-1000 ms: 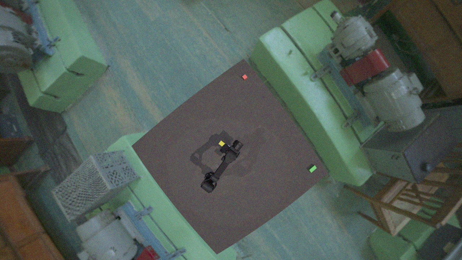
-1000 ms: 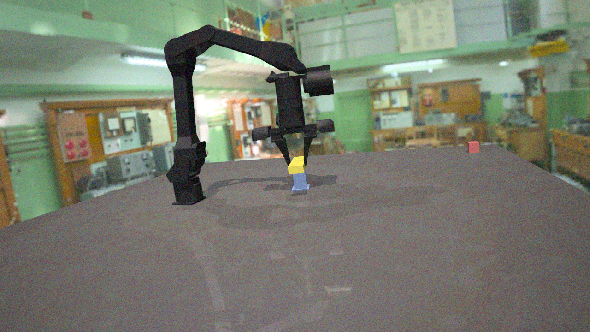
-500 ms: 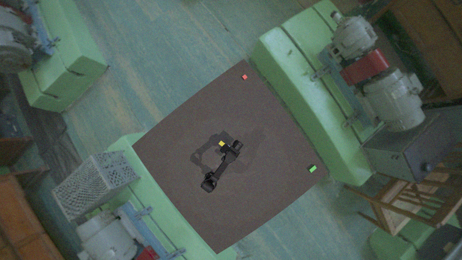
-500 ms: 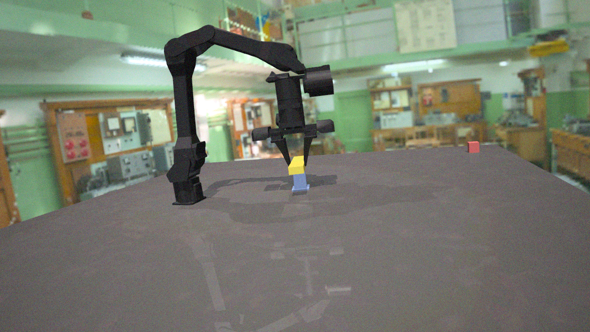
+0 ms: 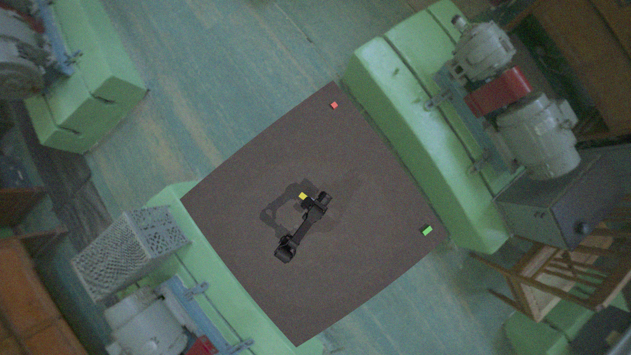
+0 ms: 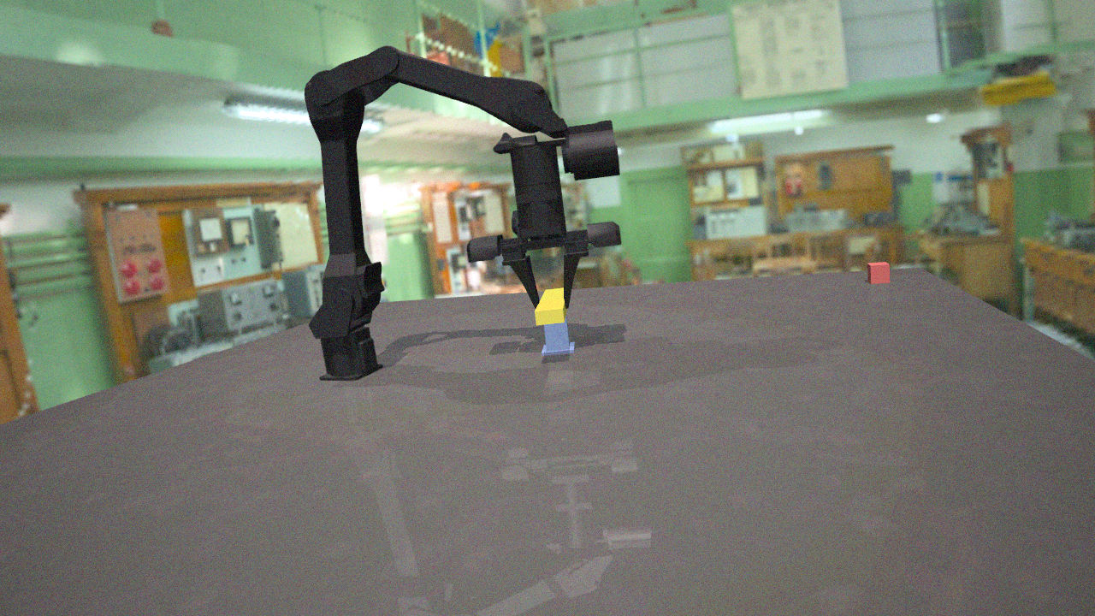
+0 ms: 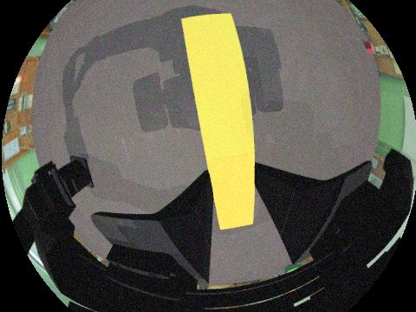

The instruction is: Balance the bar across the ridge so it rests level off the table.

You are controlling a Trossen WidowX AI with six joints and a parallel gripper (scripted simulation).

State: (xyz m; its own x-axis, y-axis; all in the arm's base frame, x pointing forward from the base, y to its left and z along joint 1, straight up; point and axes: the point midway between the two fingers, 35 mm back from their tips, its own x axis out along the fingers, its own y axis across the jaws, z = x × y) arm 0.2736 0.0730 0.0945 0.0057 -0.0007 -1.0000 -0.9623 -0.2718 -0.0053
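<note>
My gripper tip is 10 mm past the bar and 30 mm to the right of it. From my gripper tip the other things lie so: red cube (470 mm ahead, 430 mm to the left, 40 mm below); then green block (470 mm ahead, 570 mm to the right, 40 mm below).
</note>
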